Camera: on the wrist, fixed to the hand. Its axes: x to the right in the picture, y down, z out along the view.
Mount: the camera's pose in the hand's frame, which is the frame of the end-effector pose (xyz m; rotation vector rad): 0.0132 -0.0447 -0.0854 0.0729 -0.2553 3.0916
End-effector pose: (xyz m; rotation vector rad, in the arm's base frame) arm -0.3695 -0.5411 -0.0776 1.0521 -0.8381 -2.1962
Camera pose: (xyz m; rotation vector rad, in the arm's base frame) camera -0.3163 -0.5464 -0.1589 -0.7858 -0.9465 0.5121
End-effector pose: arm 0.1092 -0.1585 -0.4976 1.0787 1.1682 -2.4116
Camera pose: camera 0.1212 -0.0637 -0.5160 0.7192 -0.8233 0.1469
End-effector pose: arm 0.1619 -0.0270 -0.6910 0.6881 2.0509 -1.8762
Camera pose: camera 0.1372 0.0573 -0.6493 1.4715 -0.5565 0.1988
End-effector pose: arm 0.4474 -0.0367 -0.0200 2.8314 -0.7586 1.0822
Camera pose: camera 0.4226 0.0127 0.0601 0.4982 2.2913 0.1368
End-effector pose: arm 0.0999 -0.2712 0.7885 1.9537 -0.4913 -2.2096
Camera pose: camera 0.1867 -0.2459 0.7526 -0.4654 -1.5013 0.0254
